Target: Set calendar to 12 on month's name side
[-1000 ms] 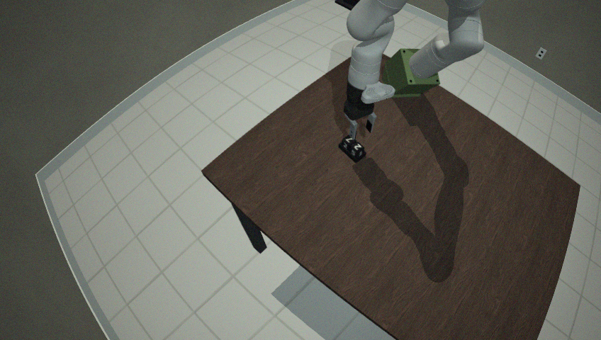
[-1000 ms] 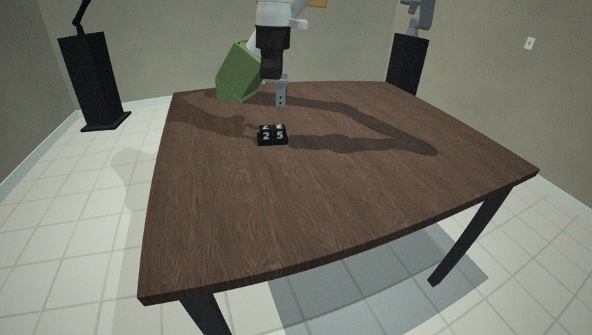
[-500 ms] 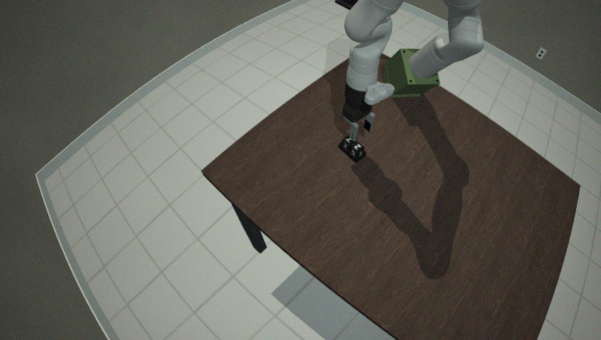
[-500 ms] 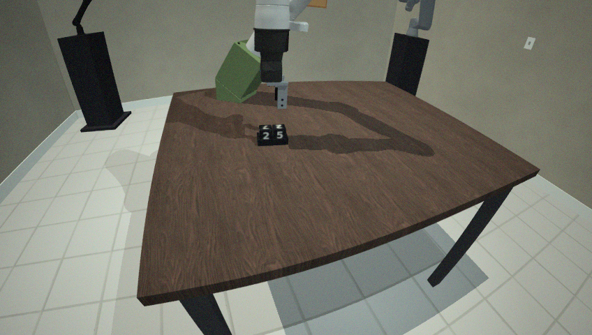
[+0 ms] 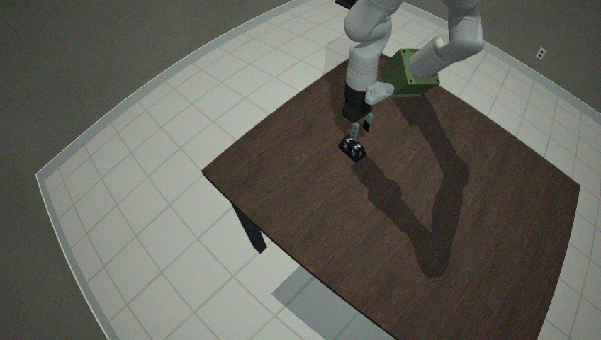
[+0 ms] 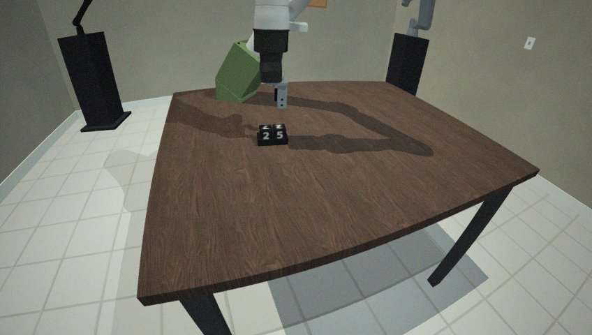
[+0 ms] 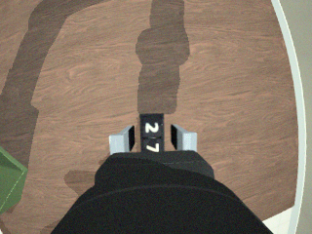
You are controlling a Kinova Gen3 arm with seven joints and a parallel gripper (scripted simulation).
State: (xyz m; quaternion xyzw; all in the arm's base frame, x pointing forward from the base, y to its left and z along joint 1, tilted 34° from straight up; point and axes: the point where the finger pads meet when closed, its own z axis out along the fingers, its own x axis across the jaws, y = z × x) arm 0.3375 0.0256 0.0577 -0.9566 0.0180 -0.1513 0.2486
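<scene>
Right now the black tray is 20 mm to the right of my hand and 110 mm below it.
</scene>
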